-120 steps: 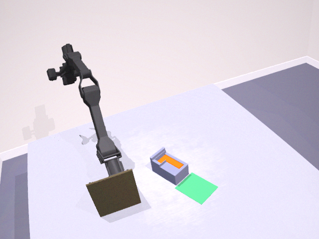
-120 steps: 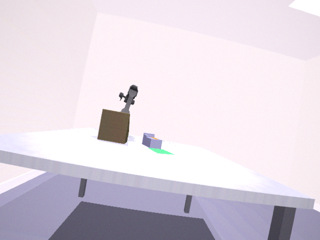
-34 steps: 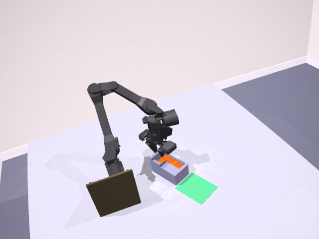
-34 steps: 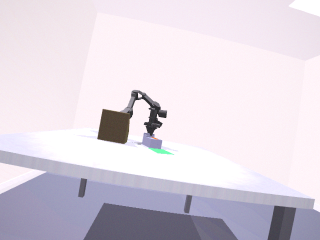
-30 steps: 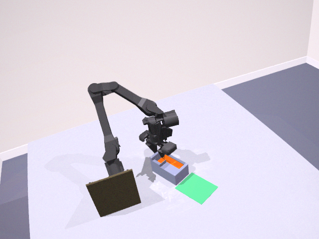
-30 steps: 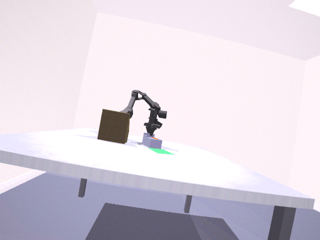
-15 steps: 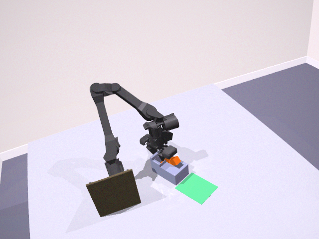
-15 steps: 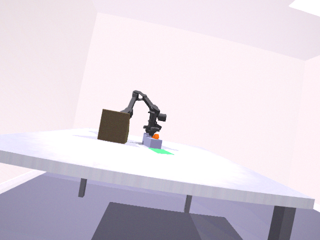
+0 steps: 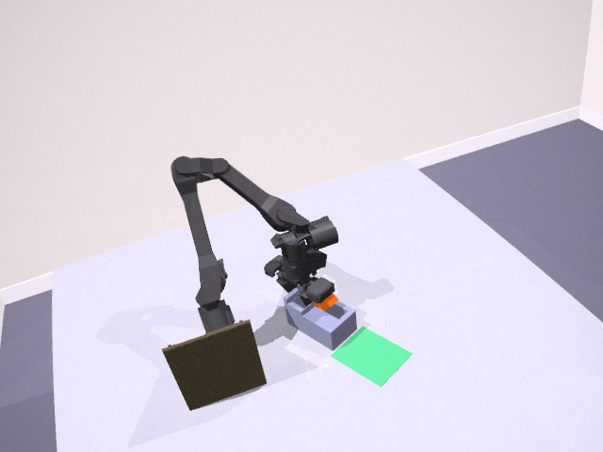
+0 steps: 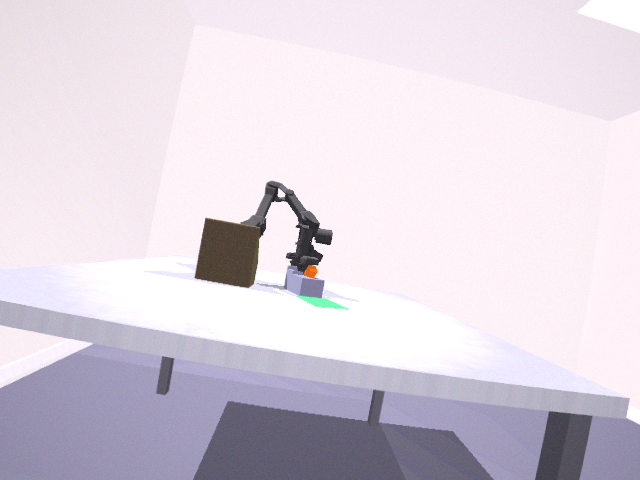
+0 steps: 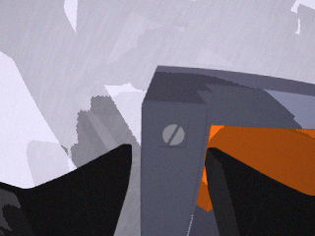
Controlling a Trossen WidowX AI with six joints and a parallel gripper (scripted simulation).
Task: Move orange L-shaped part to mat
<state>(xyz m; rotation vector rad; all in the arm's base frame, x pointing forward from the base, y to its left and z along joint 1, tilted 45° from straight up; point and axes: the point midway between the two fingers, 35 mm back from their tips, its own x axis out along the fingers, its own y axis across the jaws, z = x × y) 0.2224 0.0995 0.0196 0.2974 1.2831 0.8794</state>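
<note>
The orange L-shaped part lies 4 cm to the right of my gripper tip, 1 cm ahead of it and 1 cm above it. The rest, counted from my gripper tip: green mat 21 cm to the right, 8 cm ahead, 5 cm below.
</note>
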